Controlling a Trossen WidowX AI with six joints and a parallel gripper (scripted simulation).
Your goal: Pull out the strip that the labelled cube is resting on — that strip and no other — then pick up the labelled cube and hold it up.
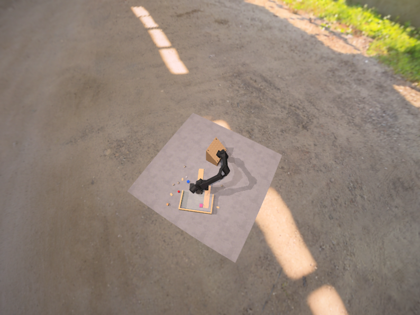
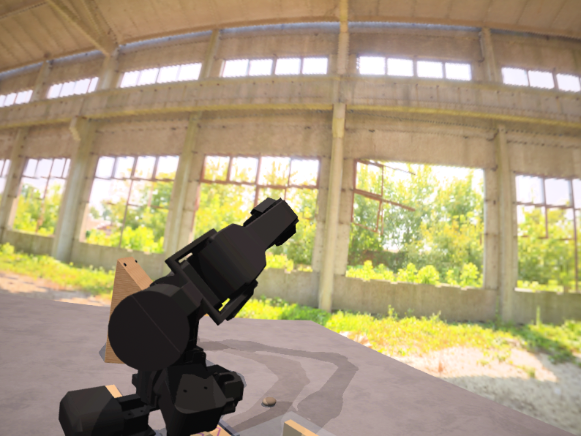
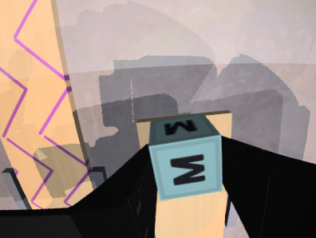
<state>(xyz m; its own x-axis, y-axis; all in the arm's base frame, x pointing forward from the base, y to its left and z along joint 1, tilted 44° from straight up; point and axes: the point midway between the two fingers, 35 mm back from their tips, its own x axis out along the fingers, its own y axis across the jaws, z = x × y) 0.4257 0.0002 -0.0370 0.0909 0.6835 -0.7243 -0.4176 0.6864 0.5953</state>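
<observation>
The blue piece is 2 cm behind my gripper tip, 15 cm to the right of it and 1 cm below it. The rest, counted from my gripper tip: red piece: 12 cm ahead, 18 cm to the right.
</observation>
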